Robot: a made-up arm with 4 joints.
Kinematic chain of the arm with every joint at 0, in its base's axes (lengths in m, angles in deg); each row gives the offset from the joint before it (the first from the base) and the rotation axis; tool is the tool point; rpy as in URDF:
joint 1: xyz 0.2 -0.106 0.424 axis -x
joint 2: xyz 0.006 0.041 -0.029 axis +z
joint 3: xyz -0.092 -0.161 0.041 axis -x
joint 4: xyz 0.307 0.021 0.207 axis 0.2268 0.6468 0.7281
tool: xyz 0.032 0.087 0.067 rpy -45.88 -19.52 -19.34
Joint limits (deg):
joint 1: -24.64..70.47
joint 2: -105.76..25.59
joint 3: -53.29..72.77
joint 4: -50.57..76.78
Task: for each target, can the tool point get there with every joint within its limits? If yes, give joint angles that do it. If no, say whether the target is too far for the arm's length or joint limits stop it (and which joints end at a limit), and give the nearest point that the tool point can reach.
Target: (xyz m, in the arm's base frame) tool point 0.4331 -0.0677 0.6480
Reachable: yes | joints 18.99 -30.06 22.58 31.83
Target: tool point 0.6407 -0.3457 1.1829
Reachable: no: too far | nearest point 0.4383 -0.2266 0.8058 | short by 0.444 m
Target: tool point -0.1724 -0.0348 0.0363
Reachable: no: joint limits stop it (at a limit: joint 1, joint 2, joint 3, joint 4) | nearest point 0.3454 -0.0211 0.1730 | short by 0.536 m
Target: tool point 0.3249 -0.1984 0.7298
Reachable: yes | joints 18.67 -61.81 12.29 -28.38
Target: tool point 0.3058 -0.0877 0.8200
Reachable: yes | joints 41.95 -30.17 -29.66 38.52
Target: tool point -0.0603 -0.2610 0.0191
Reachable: no: joint limits stop it (at a limit: joint 1, joint 2, joint 3) | nearest point 0.2658 -0.3162 0.3180 | short by 0.446 m
